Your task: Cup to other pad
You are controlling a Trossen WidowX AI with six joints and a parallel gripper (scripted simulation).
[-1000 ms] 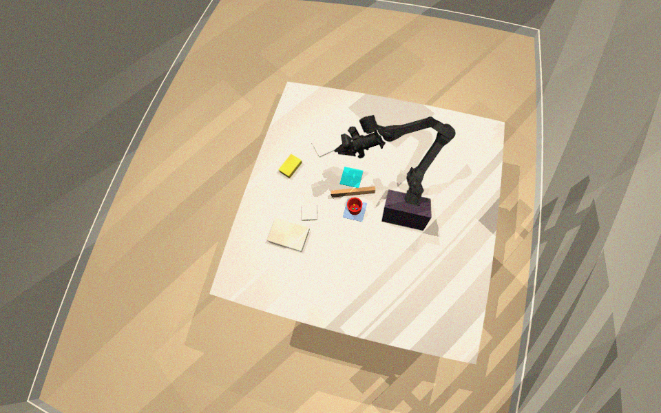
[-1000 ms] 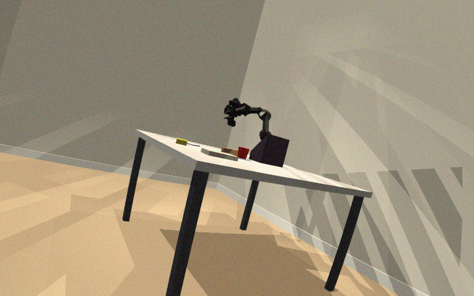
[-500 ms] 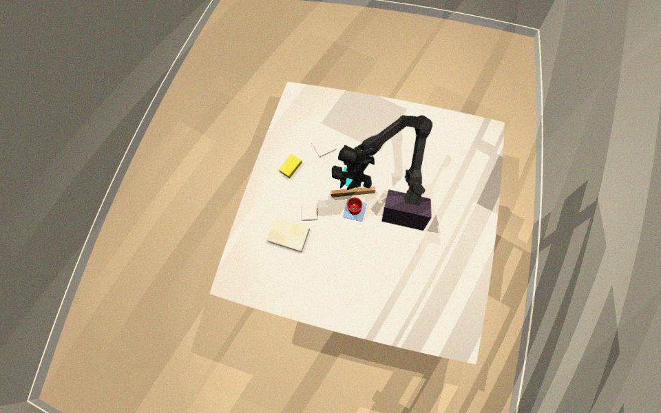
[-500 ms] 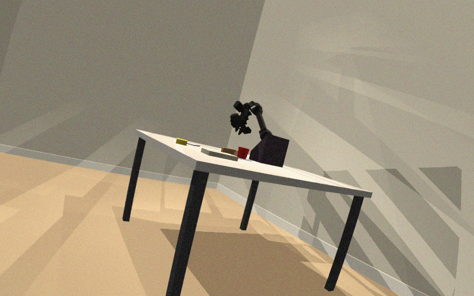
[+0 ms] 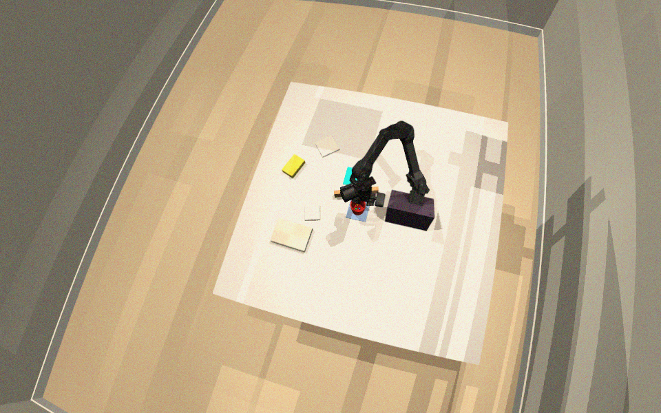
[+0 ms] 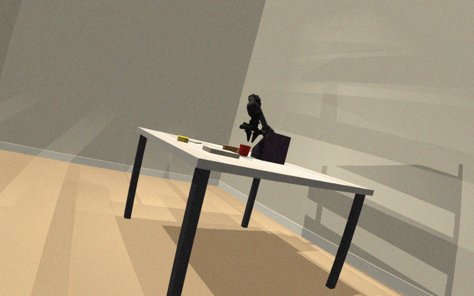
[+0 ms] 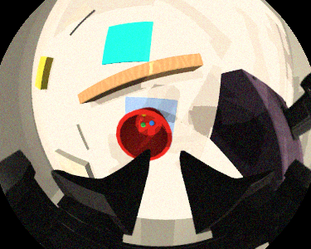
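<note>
Right now the red cup is 3 cm ahead of my gripper tip and 6 cm below it. From my gripper tip the other things lie so: light blue pad: 3 cm ahead, 11 cm below; cyan pad: 8 cm ahead, 17 cm to the right, 11 cm below; wooden bar: 6 cm ahead, 8 cm to the right, 9 cm below.
</note>
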